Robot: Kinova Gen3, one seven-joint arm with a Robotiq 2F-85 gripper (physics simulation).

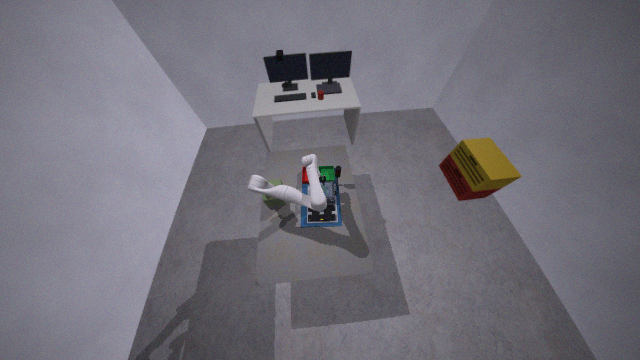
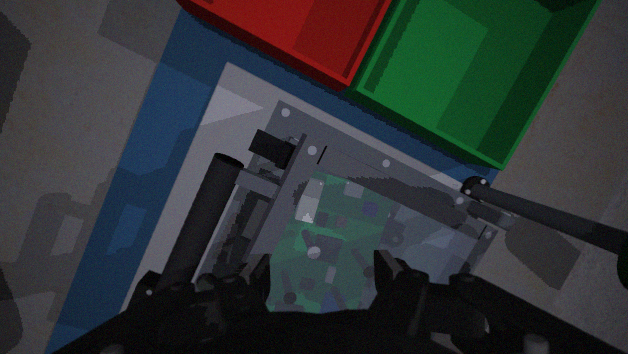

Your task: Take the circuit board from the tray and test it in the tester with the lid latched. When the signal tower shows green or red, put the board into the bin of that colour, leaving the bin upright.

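Frame: origin at the arm's base, x back, y right, z up, level; centimetres.
Where they show: gripper, fingertip midpoint: [image 2: 321, 269].
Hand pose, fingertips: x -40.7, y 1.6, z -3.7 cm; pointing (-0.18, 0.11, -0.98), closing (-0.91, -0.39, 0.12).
After its pixels a point has its place.
The green circuit board [image 2: 334, 246] lies in the grey tester [image 2: 351, 149] {x -41.4, y -5.1, z -9.9 cm} [image 1: 331, 190] {x -49.4, y 5.0, z -5.9 cm} under its see-through lid. A dark round bar [image 2: 201, 220] {x -33.8, y 0.8, z -3.4 cm} runs along the tester's left side. My gripper [image 2: 321, 269] {x -40.7, y 1.6, z -3.7 cm} hangs just above the lid with its fingers partly open on either side of the board, and nothing is between them. The red bin [image 2: 281, 30] {x -33.4, y -12.3, z -15.3 cm} [image 1: 305, 175] {x -28.9, y -19.3, z -15.3 cm} and the green bin [image 2: 439, 66] {x -47.7, y -14.8, z -15.3 cm} [image 1: 326, 172] {x -48.9, y -19.5, z -15.3 cm} stand upright and empty behind the tester. The signal tower [image 2: 549, 218] {x -55.6, y -5.4, z -6.3 cm} [image 1: 338, 171] {x -56.1, y -3.7, z 7.8 cm} stands at the tester's right corner; I cannot tell its light.
Everything stands on a blue mat [image 2: 166, 114] {x -26.3, y -2.3, z -15.7 cm} [image 1: 308, 221] {x -27.5, y 25.3, z -15.2 cm}. A black tray [image 1: 323, 216] {x -40.0, y 23.3, z -14.0 cm} lies at the mat's near end. The white arm [image 1: 286, 191] {x -19.6, y 21.5, z 32.1 cm} reaches in from the left. A desk [image 1: 304, 105] with monitors stands at the back, and a yellow-red box [image 1: 481, 168] is at the right wall.
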